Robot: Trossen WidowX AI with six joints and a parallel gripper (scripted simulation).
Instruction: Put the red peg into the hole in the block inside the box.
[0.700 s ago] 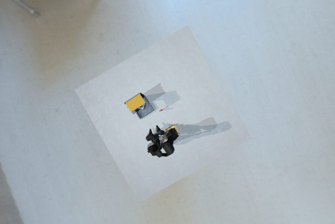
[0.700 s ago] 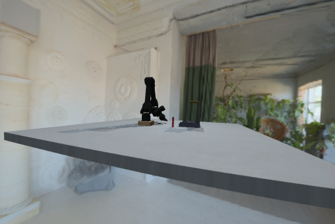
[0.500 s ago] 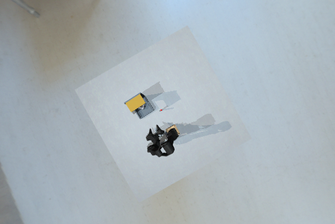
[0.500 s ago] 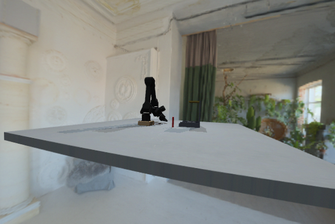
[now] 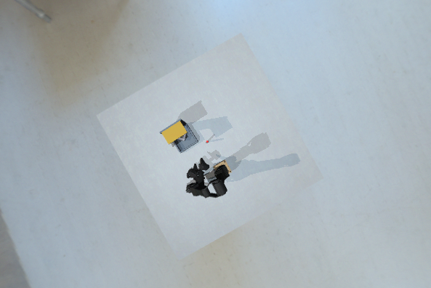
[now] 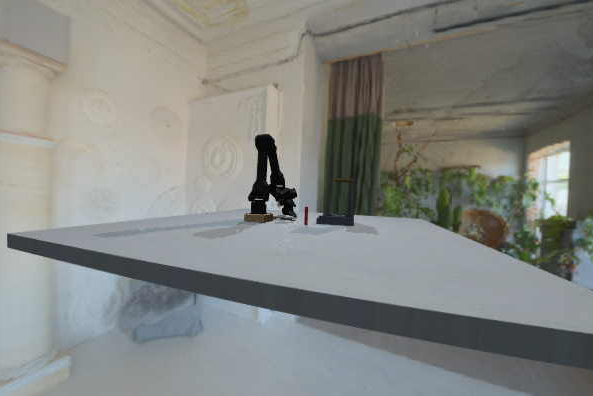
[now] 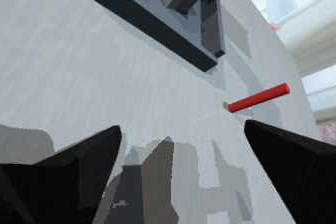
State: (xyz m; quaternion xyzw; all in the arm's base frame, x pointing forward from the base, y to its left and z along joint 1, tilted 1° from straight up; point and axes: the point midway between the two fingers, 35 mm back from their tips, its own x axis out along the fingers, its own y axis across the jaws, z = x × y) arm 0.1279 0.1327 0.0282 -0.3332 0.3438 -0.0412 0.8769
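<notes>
Right now the red peg is 9 cm ahead of my gripper tip and 13 cm to the right of it. Also, from my gripper tip: yellow roof: 24 cm ahead, 1 cm to the left, 17 cm above; then back wall: 29 cm ahead, 2 cm to the left, 7 cm above.
</notes>
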